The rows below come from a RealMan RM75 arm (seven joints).
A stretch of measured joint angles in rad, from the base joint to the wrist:
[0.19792, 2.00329, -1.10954, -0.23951, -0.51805, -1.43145, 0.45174]
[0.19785, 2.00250, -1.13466, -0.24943, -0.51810, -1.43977, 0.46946]
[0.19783, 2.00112, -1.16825, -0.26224, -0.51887, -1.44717, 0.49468]
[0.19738, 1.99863, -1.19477, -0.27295, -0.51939, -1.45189, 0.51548]
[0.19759, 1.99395, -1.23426, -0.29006, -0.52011, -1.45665, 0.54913]
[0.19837, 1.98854, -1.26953, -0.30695, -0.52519, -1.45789, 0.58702]
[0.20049, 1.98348, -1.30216, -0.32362, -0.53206, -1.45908, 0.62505]
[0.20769, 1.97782, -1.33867, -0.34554, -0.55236, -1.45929, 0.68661]
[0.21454, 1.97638, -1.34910, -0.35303, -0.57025, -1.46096, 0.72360]
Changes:
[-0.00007, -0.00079, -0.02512, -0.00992, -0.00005, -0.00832, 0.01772]
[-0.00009, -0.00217, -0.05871, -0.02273, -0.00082, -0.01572, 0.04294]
[-0.00054, -0.00466, -0.08523, -0.03344, -0.00134, -0.02044, 0.06374]
[-0.00033, -0.00934, -0.12472, -0.05055, -0.00206, -0.02520, 0.09739]
[0.00045, -0.01475, -0.15999, -0.06744, -0.00714, -0.02644, 0.13528]
[0.00257, -0.01981, -0.19262, -0.08411, -0.01401, -0.02763, 0.17331]
[0.00977, -0.02547, -0.22913, -0.10603, -0.03431, -0.02784, 0.23487]
[0.01662, -0.02691, -0.23956, -0.11352, -0.05220, -0.02951, 0.27186]

